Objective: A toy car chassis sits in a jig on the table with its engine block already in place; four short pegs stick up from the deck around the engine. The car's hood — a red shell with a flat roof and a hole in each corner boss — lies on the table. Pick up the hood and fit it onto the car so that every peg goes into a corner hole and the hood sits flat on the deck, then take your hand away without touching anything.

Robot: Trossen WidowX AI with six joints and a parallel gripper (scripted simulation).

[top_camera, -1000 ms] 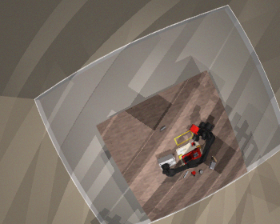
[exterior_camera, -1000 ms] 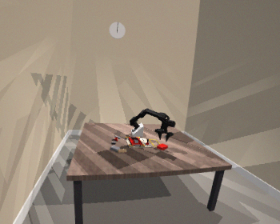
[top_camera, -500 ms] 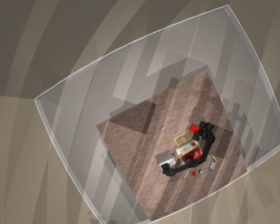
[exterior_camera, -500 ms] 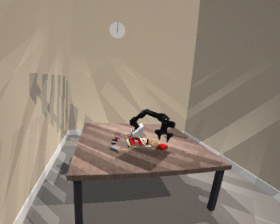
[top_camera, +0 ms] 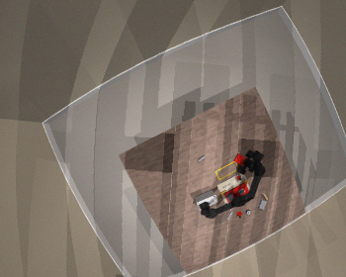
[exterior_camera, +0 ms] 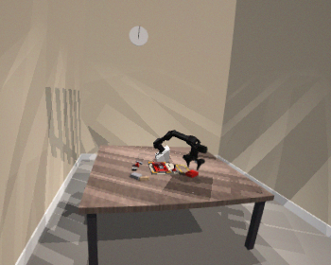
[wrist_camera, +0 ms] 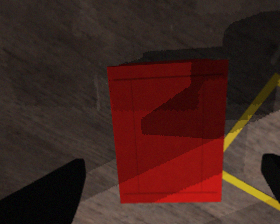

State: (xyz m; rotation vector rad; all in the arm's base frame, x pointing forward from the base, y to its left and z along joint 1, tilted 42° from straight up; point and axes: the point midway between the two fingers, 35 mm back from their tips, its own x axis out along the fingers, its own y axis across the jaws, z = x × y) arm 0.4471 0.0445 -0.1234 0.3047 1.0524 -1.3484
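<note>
My gripper tip is now 4 cm above the red hood. Round my gripper tip: round piece (45 cm to the right, 17 cm behind, 5 cm below).
</note>
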